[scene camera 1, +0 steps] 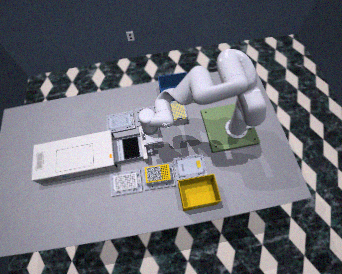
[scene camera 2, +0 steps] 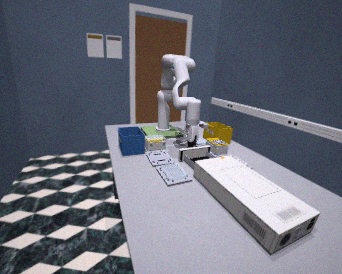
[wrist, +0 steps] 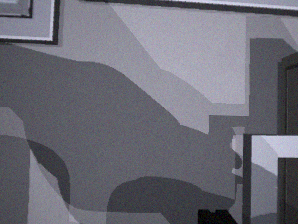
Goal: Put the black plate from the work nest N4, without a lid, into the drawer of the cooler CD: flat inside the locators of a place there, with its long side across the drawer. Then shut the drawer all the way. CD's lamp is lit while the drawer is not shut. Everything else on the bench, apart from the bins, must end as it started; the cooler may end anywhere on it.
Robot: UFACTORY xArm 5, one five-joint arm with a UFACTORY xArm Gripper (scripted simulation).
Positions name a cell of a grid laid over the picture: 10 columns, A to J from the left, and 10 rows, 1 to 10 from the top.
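Scene camera 1 shows a white cooler CD (scene camera 1: C6) and a yellow bin (scene camera 1: F7). In scene camera 2 I see the white cooler CD (scene camera 2: I8). In the wrist view the yellow bin is out of frame.
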